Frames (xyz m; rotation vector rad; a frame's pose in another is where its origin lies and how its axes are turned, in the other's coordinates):
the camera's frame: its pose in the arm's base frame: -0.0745 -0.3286 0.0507 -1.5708 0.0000 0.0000
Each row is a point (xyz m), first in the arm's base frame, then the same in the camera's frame.
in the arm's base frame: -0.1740 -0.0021 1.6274
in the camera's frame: -0.0995 -1.5767 0.3265
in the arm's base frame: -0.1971 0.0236 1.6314
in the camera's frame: -0.1226 -1.5807 0.3522
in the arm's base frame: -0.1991 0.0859 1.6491
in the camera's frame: -0.1246 -1.5984 0.4145
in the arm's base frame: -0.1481 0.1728 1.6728
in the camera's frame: -0.0736 -1.6221 0.5014
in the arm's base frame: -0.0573 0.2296 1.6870
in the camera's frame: 0.0172 -1.6363 0.5582
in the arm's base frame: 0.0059 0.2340 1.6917
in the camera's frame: 0.0804 -1.6410 0.5626
